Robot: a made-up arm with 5 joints.
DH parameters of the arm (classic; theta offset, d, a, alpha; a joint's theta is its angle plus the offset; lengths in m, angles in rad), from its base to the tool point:
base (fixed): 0 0 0 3.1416
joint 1: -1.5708 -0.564 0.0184 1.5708
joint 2: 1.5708 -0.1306 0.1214 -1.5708
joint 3: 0 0.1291 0.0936 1.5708
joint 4: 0 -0.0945 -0.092 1.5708
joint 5: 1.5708 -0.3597 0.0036 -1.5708
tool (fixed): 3.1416 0.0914 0 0
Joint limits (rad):
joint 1: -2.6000..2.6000
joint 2: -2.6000..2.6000
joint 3: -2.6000..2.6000
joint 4: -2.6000..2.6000
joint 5: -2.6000..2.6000
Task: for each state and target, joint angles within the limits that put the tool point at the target. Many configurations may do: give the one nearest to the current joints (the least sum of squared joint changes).
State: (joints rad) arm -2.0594 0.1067 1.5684 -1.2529 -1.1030
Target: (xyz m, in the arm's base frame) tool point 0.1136 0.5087 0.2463
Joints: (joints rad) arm -2.1331 -0.4226 1.4847 -0.7334 -1.1251
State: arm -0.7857 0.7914 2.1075 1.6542 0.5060
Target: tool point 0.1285 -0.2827 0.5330
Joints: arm -1.0433 1.0046 2.3671 1.1435 0.4932
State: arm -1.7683 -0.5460 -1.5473 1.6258 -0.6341
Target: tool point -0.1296 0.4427 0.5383
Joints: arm -1.3330 -1.3073 -1.6509 1.5157 -0.2546
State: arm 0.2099 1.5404 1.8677 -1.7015 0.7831
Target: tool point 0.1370 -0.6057 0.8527
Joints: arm 1.0170 1.3188 1.2027 -1.4635 0.6316
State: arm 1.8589 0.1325 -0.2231 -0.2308 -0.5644
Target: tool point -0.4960 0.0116 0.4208
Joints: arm 1.9539 -0.1279 -0.1888 -0.0546 -0.6607
